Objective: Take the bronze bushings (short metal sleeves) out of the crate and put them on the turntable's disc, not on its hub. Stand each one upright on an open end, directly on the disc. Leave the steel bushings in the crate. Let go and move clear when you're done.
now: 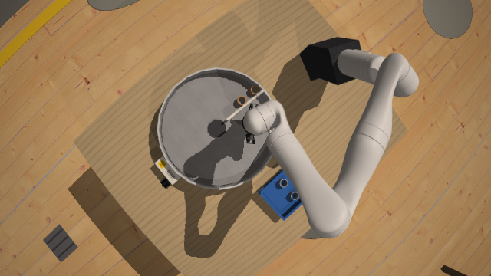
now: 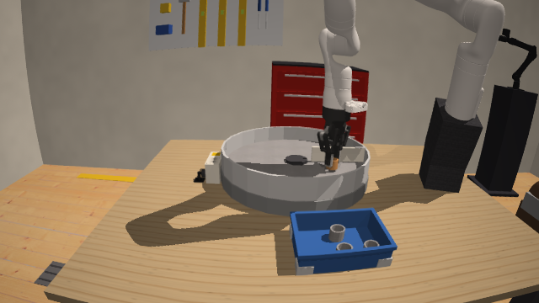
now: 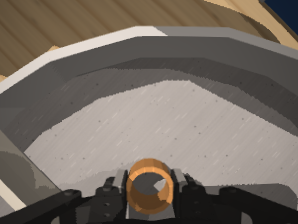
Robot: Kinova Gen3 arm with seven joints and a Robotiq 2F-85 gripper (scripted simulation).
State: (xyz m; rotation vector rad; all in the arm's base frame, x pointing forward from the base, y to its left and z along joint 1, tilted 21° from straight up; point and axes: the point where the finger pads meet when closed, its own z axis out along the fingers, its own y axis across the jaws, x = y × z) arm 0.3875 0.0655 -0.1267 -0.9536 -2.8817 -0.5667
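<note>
Now: hand 100 mm short of the grey turntable disc, 50 mm to the left of it and 40 mm above it. From my hand the other things lie so: blue crate (280 mm to the left, 60 mm below, 10 mm behind).
</note>
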